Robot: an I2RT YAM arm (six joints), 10 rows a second.
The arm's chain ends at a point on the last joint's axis. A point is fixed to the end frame.
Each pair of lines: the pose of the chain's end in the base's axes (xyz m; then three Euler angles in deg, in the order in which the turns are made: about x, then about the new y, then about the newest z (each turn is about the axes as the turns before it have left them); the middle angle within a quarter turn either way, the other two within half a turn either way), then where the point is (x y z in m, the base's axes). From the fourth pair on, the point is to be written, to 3 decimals.
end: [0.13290, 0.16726, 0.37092, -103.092, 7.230, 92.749]
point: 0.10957 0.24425 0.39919
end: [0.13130, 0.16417, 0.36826, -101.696, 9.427, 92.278]
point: 0.11025 0.24128 0.39796
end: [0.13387, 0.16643, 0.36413, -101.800, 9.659, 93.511]
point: 0.11406 0.24365 0.39437
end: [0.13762, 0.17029, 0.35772, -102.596, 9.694, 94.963]
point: 0.119 0.248 0.388
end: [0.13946, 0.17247, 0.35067, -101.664, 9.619, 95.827]
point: 0.121 0.250 0.382
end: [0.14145, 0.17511, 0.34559, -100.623, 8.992, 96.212]
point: 0.123 0.251 0.379
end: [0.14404, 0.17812, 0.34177, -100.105, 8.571, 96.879]
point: 0.126 0.254 0.376
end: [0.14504, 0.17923, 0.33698, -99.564, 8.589, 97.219]
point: 0.127 0.255 0.372
